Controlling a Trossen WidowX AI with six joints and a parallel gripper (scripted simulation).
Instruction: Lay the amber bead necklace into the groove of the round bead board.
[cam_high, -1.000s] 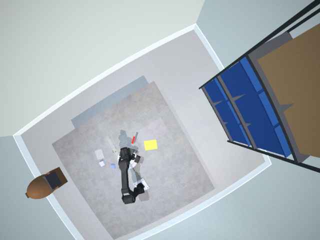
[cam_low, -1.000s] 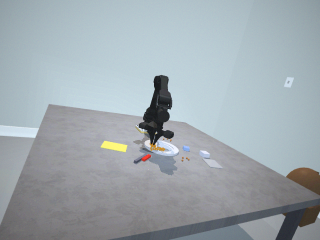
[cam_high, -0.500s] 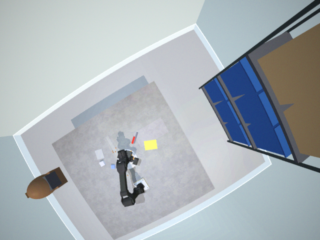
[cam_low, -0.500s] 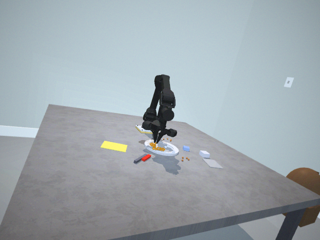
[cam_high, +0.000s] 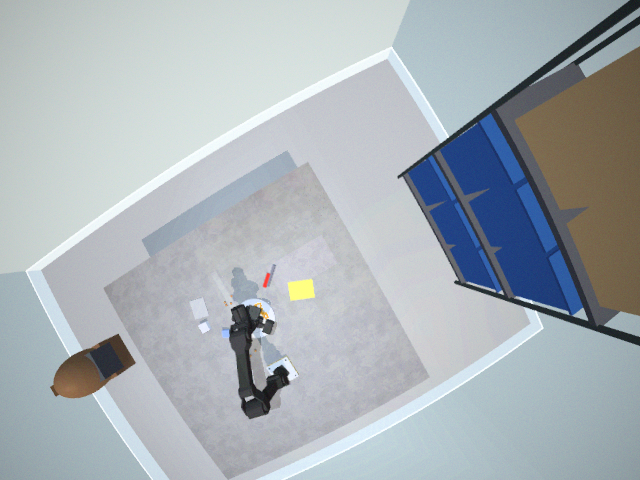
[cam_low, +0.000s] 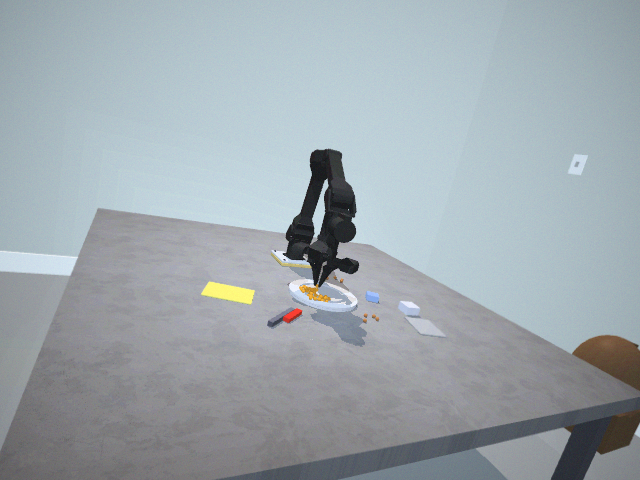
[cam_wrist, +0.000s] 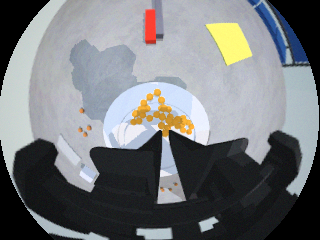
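The round white bead board is 4 cm to the left of my gripper tip, 3 cm below it and 1 cm behind it. The rest, counted from my gripper tip: yellow sheet 24 cm to the right, 5 cm behind, 3 cm below; then blue block 20 cm to the left, 3 cm below, 3 cm ahead; then grey tool 15 cm to the right, 10 cm ahead, 3 cm below.
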